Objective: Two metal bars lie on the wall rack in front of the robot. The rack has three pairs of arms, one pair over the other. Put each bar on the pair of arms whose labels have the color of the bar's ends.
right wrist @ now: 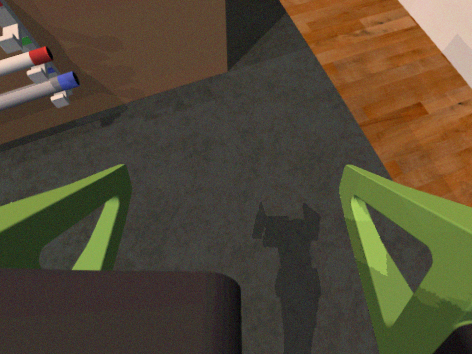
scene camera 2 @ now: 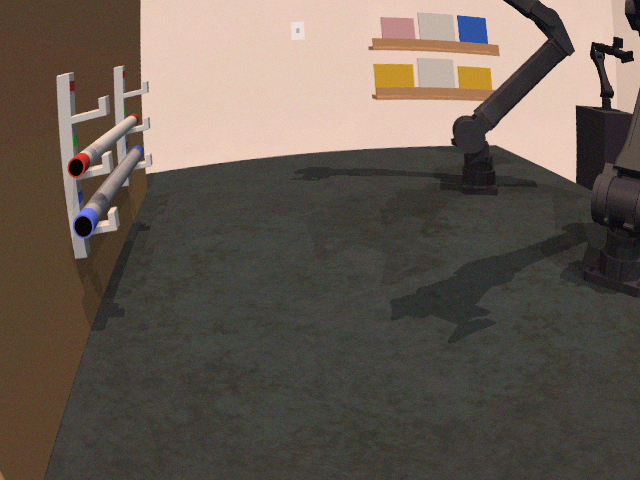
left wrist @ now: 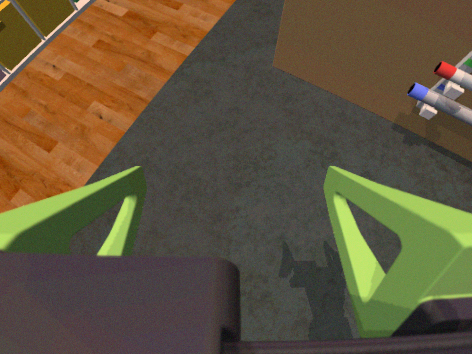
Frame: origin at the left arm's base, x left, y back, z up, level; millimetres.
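Where they show: left gripper, fingertip midpoint: (left wrist: 235, 176); right gripper, fingertip midpoint: (right wrist: 235, 176); left arm's base, origin of the base link: (scene camera 2: 619, 280); right arm's base, origin of the base link: (scene camera 2: 479, 188).
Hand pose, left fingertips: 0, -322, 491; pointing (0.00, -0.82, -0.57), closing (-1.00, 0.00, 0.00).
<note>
Each offset is from my left fingertips to the top centre of the thing, as dx, dy, dz. "*": to the spot under its first point. Level surfaces: height alone.
The white wall rack (scene camera 2: 64, 103) (left wrist: 427, 111) (right wrist: 59, 100) has red labels {* -460, -311, -153} (scene camera 2: 72, 85) at the top pair of arms, green labels {* -455, -313, -229} (scene camera 2: 74, 141) at the middle pair and blue labels {* -458, -312, -304} (scene camera 2: 80, 196) at the bottom pair. The red-ended bar {-623, -204, -244} (scene camera 2: 111, 136) (left wrist: 445, 69) (right wrist: 40, 55) lies on the middle, green-labelled pair. The blue-ended bar {-623, -200, -314} (scene camera 2: 112, 184) (left wrist: 418, 91) (right wrist: 68, 80) lies on the bottom, blue-labelled pair. My left gripper (left wrist: 235, 176) and right gripper (right wrist: 235, 171) are open and empty, apart from the rack and bars. Neither gripper shows in the scene view.
A brown wall panel (scene camera 2: 31, 310) (left wrist: 350, 60) (right wrist: 150, 45) carries the rack. Dark mat {dz -491} (scene camera 2: 310, 361) covers the floor before it, with wooden floor (left wrist: 100, 90) (right wrist: 390, 95) beyond. Two wall shelves (scene camera 2: 434, 46) and a dark pedestal (scene camera 2: 594, 144) with a small arm stand farther back.
</note>
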